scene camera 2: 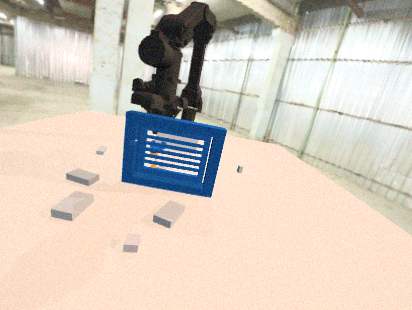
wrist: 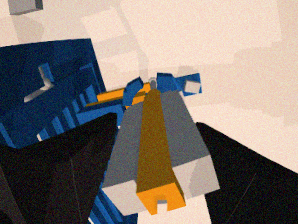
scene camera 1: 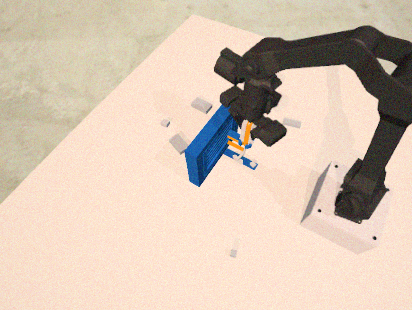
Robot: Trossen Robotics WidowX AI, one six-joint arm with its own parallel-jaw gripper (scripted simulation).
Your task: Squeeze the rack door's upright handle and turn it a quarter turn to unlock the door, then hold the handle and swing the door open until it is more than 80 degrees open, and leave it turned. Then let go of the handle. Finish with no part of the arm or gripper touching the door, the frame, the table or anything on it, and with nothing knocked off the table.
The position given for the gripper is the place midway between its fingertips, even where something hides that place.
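Note:
Scene camera 1: the gripper (scene camera 1: 247, 133) and a blue rack (scene camera 1: 194, 152). Scene camera 2: the gripper (scene camera 2: 159, 133) and the rack (scene camera 2: 134, 122). Wrist view: the gripper (wrist: 155, 125).

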